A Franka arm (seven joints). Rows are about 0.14 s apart.
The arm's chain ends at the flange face. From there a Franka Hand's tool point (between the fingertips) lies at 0.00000 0.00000 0.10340 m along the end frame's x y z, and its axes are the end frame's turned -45 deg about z.
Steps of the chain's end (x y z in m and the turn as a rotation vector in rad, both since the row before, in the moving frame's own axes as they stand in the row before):
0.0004, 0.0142, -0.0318, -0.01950, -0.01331, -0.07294
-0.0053, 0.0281, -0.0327, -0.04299, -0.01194, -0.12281
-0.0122, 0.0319, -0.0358, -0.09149, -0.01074, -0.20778
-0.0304, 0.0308, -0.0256, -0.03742, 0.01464, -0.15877
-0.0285, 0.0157, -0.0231, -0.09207, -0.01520, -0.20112
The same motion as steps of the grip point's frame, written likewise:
-0.0121, 0.0109, -0.0318, -0.00438, -0.02320, -0.07294
-0.0275, 0.0186, -0.0328, -0.02196, -0.03884, -0.12281
-0.0380, 0.0206, -0.0362, -0.05710, -0.07229, -0.20778
-0.0446, 0.0042, -0.0257, -0.03681, -0.01611, -0.15877
-0.0385, -0.0027, -0.0235, -0.05436, -0.07585, -0.20112

